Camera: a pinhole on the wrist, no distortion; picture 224 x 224 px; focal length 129.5 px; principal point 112.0 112.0 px. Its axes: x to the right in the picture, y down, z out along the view. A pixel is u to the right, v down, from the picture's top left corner.
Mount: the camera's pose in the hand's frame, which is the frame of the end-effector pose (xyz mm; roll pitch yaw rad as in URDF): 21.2 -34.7 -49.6 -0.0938 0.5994 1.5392
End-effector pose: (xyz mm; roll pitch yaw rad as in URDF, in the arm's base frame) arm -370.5 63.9 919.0 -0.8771 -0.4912 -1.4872
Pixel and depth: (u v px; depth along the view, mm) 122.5 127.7 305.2
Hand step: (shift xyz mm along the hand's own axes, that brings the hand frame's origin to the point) -38.2 157.2 184.5
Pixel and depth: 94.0 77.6 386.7
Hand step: 92.8 141.4 306.6
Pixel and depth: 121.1 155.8 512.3
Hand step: -189.4 280.4 337.8
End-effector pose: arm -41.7 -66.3 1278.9 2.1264 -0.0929 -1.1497
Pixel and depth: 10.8 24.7 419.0
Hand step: 262.4 -62.4 501.4
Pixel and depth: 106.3 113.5 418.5
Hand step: -15.9 186.2 304.4
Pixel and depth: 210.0 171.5 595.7
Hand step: -285.1 667.7 164.6
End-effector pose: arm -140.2 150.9 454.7 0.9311 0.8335 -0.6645
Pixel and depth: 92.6 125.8 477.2
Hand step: -67.6 174.5 379.1
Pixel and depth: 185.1 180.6 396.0
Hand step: -212.1 368.8 133.6
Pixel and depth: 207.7 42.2 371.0
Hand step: 199.5 405.2 116.2
